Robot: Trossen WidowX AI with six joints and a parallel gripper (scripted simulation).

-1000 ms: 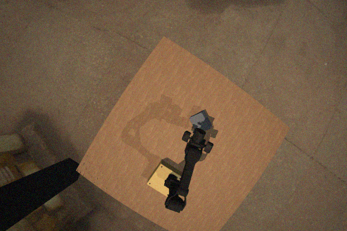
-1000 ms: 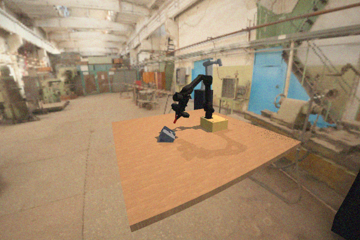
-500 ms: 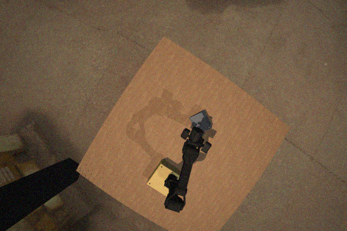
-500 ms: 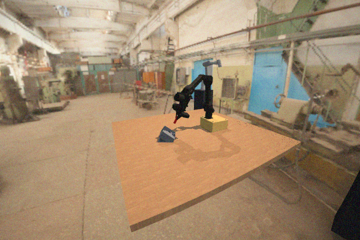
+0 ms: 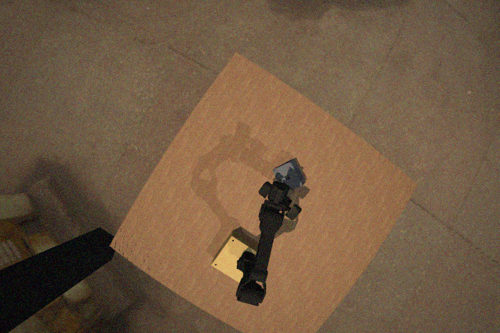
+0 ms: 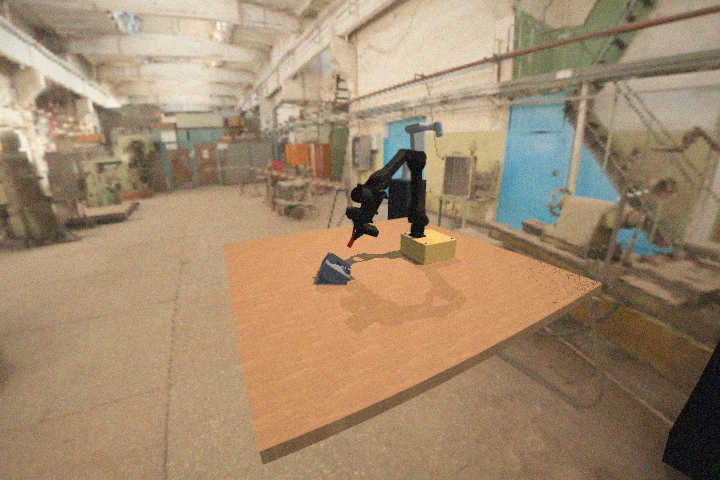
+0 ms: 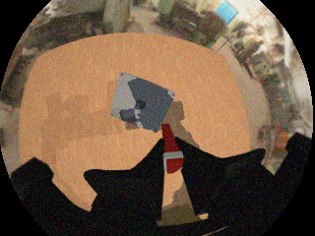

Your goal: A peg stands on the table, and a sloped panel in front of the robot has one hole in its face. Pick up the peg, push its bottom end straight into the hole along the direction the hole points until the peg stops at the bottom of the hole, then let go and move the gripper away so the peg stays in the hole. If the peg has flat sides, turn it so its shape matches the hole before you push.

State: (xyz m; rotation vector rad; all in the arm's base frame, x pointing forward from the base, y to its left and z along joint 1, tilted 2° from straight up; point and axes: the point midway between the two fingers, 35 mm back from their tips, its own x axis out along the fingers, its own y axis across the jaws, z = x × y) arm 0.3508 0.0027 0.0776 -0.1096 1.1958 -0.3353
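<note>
Now: gripper tip 110 mm above the sloped panel and 90 mm short of it. Round my gripper tip: red peg: 20 mm above, 10 mm to the left.
</note>
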